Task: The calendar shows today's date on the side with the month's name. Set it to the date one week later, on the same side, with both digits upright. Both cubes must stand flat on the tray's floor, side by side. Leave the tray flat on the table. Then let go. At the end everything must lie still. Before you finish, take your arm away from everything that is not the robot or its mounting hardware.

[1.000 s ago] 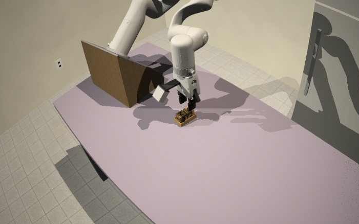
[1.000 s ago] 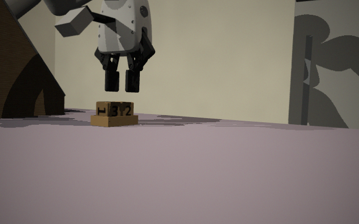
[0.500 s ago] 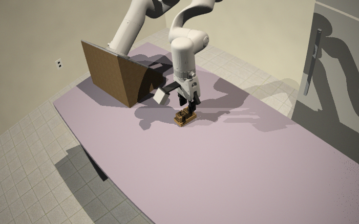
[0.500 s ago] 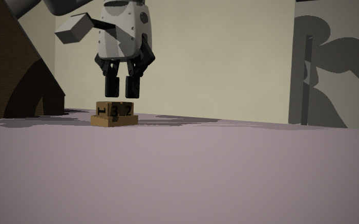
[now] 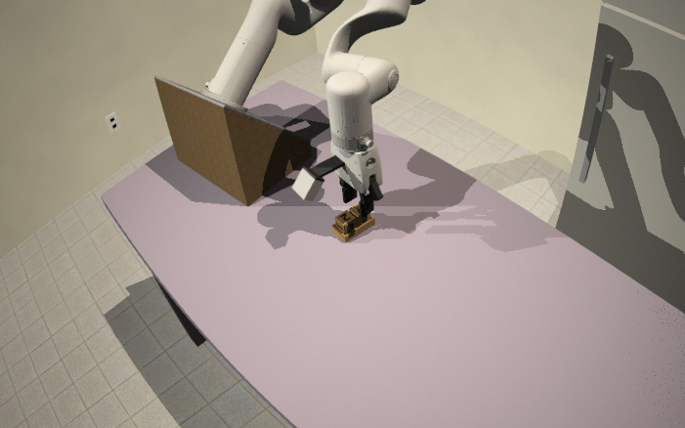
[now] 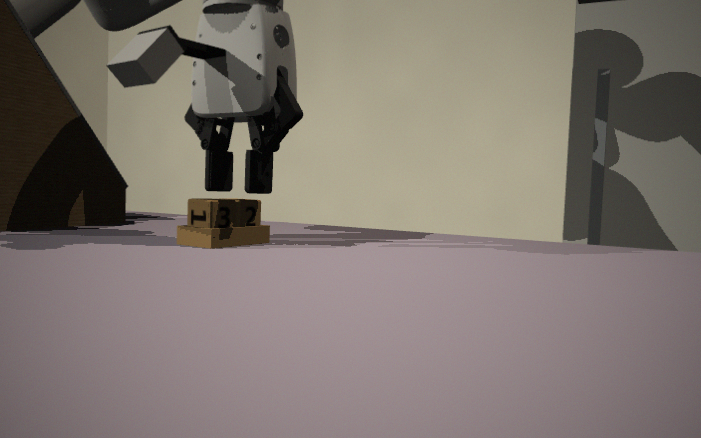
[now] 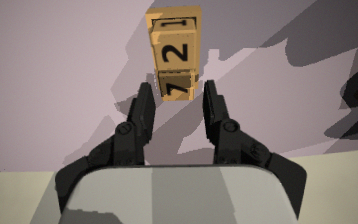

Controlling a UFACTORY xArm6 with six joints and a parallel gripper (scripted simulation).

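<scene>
Now: the cube 30 mm to the right of my hand and 40 mm below it. Round my hand: wooden calendar tray 20 mm to the right, 60 mm below.
</scene>
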